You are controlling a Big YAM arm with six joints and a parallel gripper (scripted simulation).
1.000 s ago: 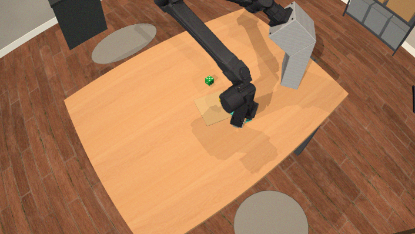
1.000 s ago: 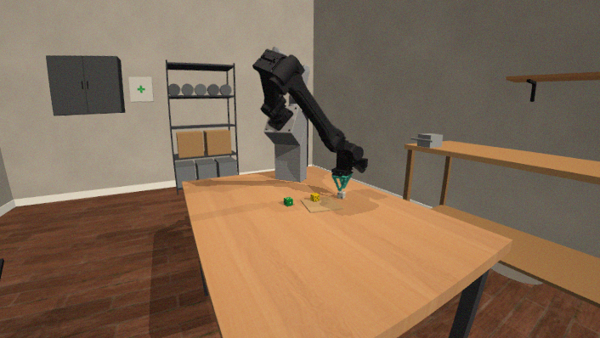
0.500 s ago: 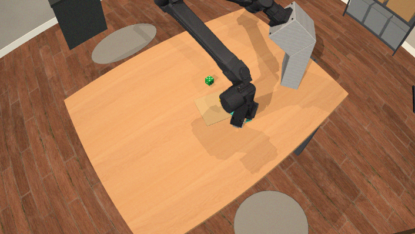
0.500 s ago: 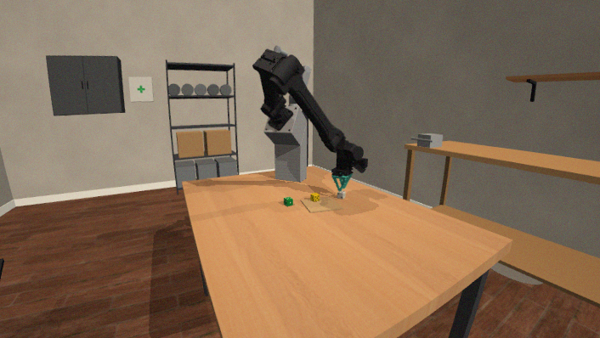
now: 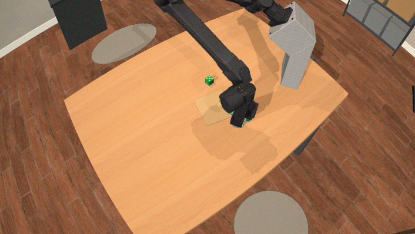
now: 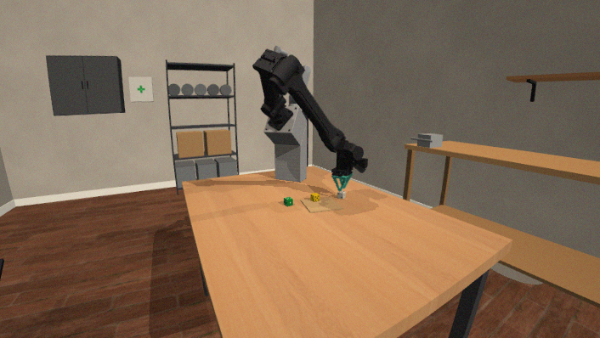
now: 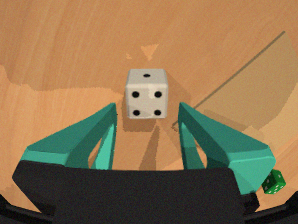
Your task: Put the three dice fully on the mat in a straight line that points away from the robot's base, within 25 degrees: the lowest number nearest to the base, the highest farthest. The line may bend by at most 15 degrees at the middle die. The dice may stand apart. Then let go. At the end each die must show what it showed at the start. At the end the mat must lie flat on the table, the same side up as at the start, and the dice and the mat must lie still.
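Right now the white die is 30 mm below my hand. Also, from my hand: yellow die (70 mm behind, 110 mm to the right, 30 mm below); then green die (130 mm behind, 220 mm to the right, 30 mm below); then tan mat (20 mm behind, 130 mm to the right, 50 mm below).
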